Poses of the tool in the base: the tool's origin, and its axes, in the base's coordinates. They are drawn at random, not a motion.
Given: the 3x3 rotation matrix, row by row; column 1 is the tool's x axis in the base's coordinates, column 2 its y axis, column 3 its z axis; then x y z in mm. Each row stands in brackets.
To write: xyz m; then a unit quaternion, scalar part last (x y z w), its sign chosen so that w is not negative. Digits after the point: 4 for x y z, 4 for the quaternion.
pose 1, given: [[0.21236 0.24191 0.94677], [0.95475 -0.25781 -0.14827], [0.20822 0.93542 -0.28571]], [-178.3 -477.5 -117.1]
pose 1, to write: -0.1783 -0.4775 -0.1171 0.6625 0.4515 0.4358 0.4089
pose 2, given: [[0.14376 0.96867 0.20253], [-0.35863 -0.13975 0.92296], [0.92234 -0.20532 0.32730]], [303.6 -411.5 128.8]
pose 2, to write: 0.3036 -0.4115 0.1288 -0.4889 -0.3119 -0.5752 0.5769
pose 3, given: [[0.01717 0.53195 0.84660], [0.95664 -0.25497 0.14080], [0.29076 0.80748 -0.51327]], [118.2 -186.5 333.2]
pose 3, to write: 0.1182 -0.1865 0.3332 0.6681 0.5570 0.4256 0.2495
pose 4, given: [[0.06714 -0.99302 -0.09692], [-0.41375 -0.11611 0.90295], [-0.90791 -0.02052 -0.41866]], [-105.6 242.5 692.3]
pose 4, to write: -0.1056 0.2425 0.6923 -0.6328 0.5557 0.3970 0.3648
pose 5, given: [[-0.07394 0.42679 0.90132], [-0.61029 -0.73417 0.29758], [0.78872 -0.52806 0.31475]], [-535.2 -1.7 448.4]
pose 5, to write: -0.5352 -0.0017 0.4484 -0.5800 0.0791 -0.7285 0.3559
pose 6, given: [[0.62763 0.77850 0.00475], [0.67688 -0.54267 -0.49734], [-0.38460 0.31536 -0.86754]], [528.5 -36.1 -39.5]
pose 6, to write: 0.5285 -0.0361 -0.0395 0.8715 0.4175 -0.1090 0.2331
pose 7, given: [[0.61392 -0.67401 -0.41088], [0.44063 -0.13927 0.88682], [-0.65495 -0.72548 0.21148]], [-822.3 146.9 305.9]
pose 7, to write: -0.8223 0.1469 0.3059 -0.6208 0.0940 0.4292 0.6493
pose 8, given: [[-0.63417 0.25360 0.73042], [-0.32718 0.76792 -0.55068], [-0.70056 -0.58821 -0.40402]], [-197.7 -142.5 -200.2]
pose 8, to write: -0.1977 -0.1425 -0.2002 -0.0220 0.8376 -0.3399 0.4271
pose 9, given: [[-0.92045 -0.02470 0.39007], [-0.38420 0.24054 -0.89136], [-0.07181 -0.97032 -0.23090]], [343.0 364.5 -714.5]
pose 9, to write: 0.3430 0.3645 -0.7145 -0.1322 0.7733 -0.6019 0.1493
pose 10, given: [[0.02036 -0.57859 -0.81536], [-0.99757 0.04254 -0.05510], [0.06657 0.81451 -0.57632]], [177.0 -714.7 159.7]
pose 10, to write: 0.1770 -0.7147 0.1597 0.6233 -0.6322 -0.3003 0.3488
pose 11, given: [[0.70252 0.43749 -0.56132], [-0.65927 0.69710 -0.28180], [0.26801 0.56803 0.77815]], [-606.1 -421.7 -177.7]
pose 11, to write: -0.6061 -0.4217 -0.1777 0.2384 -0.2326 -0.3076 0.8913
